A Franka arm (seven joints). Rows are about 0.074 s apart.
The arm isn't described. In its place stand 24 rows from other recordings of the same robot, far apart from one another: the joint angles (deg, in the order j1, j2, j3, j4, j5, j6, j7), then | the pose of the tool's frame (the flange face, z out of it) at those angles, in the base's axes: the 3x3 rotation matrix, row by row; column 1 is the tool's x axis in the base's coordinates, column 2 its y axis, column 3 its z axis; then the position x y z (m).
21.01, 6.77, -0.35, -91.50, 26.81, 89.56, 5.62 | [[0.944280 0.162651 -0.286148], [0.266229 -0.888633 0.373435], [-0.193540 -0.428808 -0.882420]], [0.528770 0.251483 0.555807]
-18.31, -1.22, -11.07, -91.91, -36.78, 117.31, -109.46 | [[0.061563 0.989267 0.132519], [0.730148 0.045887 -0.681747], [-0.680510 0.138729 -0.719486]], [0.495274 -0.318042 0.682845]
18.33, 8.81, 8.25, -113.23, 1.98, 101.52, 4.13 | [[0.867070 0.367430 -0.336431], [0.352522 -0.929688 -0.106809], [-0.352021 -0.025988 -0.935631]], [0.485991 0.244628 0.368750]
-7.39, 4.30, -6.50, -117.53, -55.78, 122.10, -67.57 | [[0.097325 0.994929 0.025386], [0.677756 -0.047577 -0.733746], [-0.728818 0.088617 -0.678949]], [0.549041 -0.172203 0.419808]
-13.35, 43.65, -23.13, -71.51, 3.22, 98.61, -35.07 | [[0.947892 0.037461 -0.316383], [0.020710 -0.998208 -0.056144], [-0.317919 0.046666 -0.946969]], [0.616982 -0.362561 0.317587]
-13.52, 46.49, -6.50, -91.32, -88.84, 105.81, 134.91 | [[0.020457 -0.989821 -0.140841], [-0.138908 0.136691 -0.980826], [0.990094 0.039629 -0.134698]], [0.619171 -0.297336 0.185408]
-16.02, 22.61, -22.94, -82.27, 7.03, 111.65, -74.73 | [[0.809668 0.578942 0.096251], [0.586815 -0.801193 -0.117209], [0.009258 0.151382 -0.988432]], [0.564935 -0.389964 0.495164]
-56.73, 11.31, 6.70, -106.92, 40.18, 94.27, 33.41 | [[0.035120 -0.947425 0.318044], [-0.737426 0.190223 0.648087], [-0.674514 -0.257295 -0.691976]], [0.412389 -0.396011 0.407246]
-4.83, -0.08, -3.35, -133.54, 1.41, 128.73, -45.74 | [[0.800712 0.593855 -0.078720], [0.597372 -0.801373 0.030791], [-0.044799 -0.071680 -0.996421]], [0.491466 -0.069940 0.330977]
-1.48, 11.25, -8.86, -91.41, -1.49, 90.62, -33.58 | [[0.895958 0.389827 -0.212825], [0.395289 -0.918379 -0.018078], [-0.202501 -0.067931 -0.976923]], [0.589675 -0.103460 0.501575]
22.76, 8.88, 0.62, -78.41, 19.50, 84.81, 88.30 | [[0.414896 -0.892941 -0.174697], [-0.845561 -0.449298 0.288370], [-0.335988 0.028073 -0.941448]], [0.529312 0.269860 0.628963]
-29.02, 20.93, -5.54, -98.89, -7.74, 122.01, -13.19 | [[0.956320 -0.288468 -0.047319], [-0.292314 -0.944923 -0.147218], [-0.002246 0.154620 -0.987972]], [0.540337 -0.372499 0.377292]
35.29, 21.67, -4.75, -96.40, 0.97, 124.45, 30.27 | [[0.994470 0.005752 0.104859], [0.001186 -0.999050 0.043553], [0.105010 -0.043188 -0.993533]], [0.574034 0.346083 0.392497]
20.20, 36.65, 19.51, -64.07, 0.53, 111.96, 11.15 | [[0.911886 0.405979 0.060367], [0.372288 -0.880048 0.294818], [0.172816 -0.246367 -0.953645]], [0.623805 0.418792 0.477413]
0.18, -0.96, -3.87, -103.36, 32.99, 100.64, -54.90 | [[0.705761 0.707443 0.037772], [0.583770 -0.610934 0.534764], [0.401391 -0.355365 -0.844157]], [0.559654 0.012176 0.552837]
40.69, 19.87, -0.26, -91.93, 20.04, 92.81, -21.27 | [[0.494200 0.742793 -0.451691], [0.848133 -0.526035 0.062901], [-0.190883 -0.414180 -0.889954]], [0.451139 0.430907 0.412043]
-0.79, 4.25, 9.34, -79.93, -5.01, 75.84, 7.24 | [[0.991139 0.014177 -0.132067], [0.001793 -0.995625 -0.093422], [-0.132814 0.092357 -0.986829]], [0.546637 0.067076 0.645260]
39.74, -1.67, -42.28, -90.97, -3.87, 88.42, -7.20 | [[0.996387 0.081153 -0.025037], [0.079920 -0.995700 -0.046839], [-0.028731 0.044669 -0.998589]], [0.543691 -0.037147 0.626044]
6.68, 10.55, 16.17, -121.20, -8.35, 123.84, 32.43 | [[0.993355 -0.073963 -0.088181], [-0.083730 -0.990087 -0.112773], [-0.078965 0.119407 -0.989700]], [0.512738 0.207757 0.320292]
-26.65, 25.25, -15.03, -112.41, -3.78, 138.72, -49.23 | [[0.974954 0.209605 -0.074367], [0.198058 -0.970365 -0.138438], [-0.101181 0.120242 -0.987575]], [0.467350 -0.407575 0.258716]
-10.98, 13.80, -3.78, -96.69, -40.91, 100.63, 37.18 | [[0.790857 -0.558699 -0.249801], [-0.576019 -0.541635 -0.612237], [0.206755 0.628082 -0.750177]], [0.585624 -0.211174 0.464135]
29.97, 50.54, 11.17, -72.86, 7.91, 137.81, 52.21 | [[0.933203 -0.353132 0.066562], [-0.353598 -0.869364 0.345217], [-0.064041 -0.345693 -0.936160]], [0.610257 0.478018 0.254261]
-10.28, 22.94, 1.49, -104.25, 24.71, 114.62, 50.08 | [[0.288230 -0.951796 -0.104920], [-0.859222 -0.305438 0.410420], [-0.422683 -0.028146 -0.905840]], [0.617356 -0.070843 0.306631]
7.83, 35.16, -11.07, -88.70, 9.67, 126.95, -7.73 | [[0.997381 0.020159 0.069459], [0.018630 -0.999571 0.022592], [0.069885 -0.021238 -0.997329]], [0.708327 -0.013431 0.302499]
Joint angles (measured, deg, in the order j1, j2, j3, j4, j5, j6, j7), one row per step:
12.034 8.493 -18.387 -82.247 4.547 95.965 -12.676
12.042 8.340 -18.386 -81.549 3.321 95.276 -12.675
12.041 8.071 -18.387 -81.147 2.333 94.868 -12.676
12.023 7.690 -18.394 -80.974 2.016 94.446 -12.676
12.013 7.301 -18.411 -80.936 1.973 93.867 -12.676
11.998 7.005 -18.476 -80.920 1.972 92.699 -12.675
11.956 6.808 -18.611 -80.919 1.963 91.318 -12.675
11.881 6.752 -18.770 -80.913 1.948 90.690 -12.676
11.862 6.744 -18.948 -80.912 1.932 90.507 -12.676
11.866 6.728 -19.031 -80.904 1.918 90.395 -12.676
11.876 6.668 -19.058 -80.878 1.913 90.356 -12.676
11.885 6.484 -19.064 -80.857 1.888 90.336 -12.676
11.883 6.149 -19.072 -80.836 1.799 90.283 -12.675
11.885 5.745 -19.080 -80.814 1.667 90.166 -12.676
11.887 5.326 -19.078 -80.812 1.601 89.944 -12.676
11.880 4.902 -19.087 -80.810 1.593 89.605 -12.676
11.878 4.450 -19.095 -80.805 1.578 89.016 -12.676
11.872 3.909 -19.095 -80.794 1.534 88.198 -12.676
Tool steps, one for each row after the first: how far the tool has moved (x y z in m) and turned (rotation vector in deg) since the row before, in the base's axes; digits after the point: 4 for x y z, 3 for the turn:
-0.0019 -0.0017 0.0062 -1.188 -0.026 0.053
-0.0021 -0.0018 0.0054 -0.926 -0.151 0.004
-0.0027 -0.0011 0.0046 -0.210 -0.091 -0.028
-0.0030 -0.0007 0.0032 0.094 0.162 -0.030
-0.0036 -0.0009 0.0011 0.178 0.854 -0.086
-0.0036 -0.0017 -0.0003 0.169 1.176 -0.182
-0.0016 -0.0023 -0.0004 0.049 0.561 -0.235
-0.0006 -0.0019 -0.0001 -0.013 0.170 -0.197
-0.0004 -0.0008 0.0001 -0.008 0.087 -0.079
-0.0004 -0.0002 0.0008 0.006 -0.046 -0.016
-0.0010 -0.0002 0.0019 0.012 -0.178 0.002
-0.0019 -0.0006 0.0034 -0.016 -0.285 -0.015
-0.0024 -0.0007 0.0039 -0.037 -0.285 -0.013
-0.0027 -0.0005 0.0037 0.048 -0.184 -0.001
-0.0029 -0.0006 0.0035 0.120 -0.080 -0.017
-0.0035 -0.0005 0.0034 0.149 0.139 -0.011
-0.0045 -0.0006 0.0039 0.167 0.277 -0.007

